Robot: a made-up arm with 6 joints.
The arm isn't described. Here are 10 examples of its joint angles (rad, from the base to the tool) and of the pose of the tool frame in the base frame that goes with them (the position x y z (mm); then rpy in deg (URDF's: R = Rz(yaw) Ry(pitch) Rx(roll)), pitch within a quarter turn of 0, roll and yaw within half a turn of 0).
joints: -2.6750 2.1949 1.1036 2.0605 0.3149 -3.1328
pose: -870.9 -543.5 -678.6 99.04 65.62 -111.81
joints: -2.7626 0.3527 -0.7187 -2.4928 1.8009 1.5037
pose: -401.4 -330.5 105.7 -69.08 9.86 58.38
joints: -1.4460 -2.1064 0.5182 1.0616 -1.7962 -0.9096
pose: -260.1 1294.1 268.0 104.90 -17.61 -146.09
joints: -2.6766 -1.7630 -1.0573 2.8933 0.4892 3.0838
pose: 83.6 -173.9 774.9 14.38 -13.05 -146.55
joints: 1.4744 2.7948 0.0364 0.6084 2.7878 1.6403
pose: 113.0 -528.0 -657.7 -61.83 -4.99 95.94
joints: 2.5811 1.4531 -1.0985 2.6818 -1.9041 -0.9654
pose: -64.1 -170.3 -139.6 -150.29 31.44 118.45
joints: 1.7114 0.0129 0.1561 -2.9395 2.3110 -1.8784
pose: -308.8 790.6 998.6 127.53 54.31 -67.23
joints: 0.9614 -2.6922 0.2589 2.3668 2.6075 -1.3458
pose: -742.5 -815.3 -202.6 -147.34 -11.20 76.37
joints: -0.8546 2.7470 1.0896 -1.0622 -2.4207 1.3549
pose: -81.7 -53.7 -1037.7 109.25 -50.91 64.92
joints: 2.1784 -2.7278 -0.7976 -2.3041 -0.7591 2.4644
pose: 114.4 -397.9 590.3 -158.98 -31.14 -91.87
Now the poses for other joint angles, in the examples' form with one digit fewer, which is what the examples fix.
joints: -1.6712 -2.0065 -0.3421 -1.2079 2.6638 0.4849
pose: -27 441 901 163.7 64.1 163.8
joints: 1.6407 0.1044 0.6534 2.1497 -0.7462 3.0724
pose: -156 667 1488 94.9 -44.4 41.3
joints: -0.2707 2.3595 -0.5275 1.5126 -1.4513 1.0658
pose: -312 75 -505 43.8 -1.5 -113.0
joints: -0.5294 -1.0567 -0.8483 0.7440 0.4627 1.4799
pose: 144 -254 917 -135.0 -30.4 -9.8
